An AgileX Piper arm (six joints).
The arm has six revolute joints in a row. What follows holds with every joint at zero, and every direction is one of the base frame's.
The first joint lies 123 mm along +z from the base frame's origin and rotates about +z.
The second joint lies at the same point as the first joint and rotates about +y.
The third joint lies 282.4 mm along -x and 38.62 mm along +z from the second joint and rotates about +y.
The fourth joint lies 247.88 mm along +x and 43.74 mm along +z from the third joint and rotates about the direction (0.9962, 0, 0.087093).
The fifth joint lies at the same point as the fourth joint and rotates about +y.
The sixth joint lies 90.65 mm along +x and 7.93 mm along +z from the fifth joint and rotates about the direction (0.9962, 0, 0.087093).
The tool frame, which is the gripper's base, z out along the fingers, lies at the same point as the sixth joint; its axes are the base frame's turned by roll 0, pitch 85.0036 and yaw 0 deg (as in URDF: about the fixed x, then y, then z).
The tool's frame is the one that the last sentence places.
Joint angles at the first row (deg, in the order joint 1, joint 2, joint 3, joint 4, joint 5, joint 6):
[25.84, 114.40, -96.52, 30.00, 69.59, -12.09]
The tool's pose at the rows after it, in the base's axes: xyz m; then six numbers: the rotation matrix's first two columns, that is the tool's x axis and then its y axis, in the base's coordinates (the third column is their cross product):
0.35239 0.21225 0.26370 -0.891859 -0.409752 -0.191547 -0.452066 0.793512 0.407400
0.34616 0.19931 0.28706 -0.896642 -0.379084 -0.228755 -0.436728 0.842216 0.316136
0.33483 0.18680 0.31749 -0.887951 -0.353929 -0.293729 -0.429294 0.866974 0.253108
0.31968 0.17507 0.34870 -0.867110 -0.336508 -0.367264 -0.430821 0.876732 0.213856
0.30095 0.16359 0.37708 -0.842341 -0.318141 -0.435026 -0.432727 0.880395 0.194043
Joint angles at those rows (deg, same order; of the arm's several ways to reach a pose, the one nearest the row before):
[25.84, 112.22, -96.55, 26.00, 69.82, -8.30]
[25.84, 108.37, -96.55, 19.46, 70.09, -3.87]
[25.84, 103.60, -96.55, 14.99, 70.47, -1.07]
[25.84, 98.64, -96.55, 12.24, 70.83, 0.32]
[25.84, 93.58, -96.12, 10.75, 71.13, 1.20]

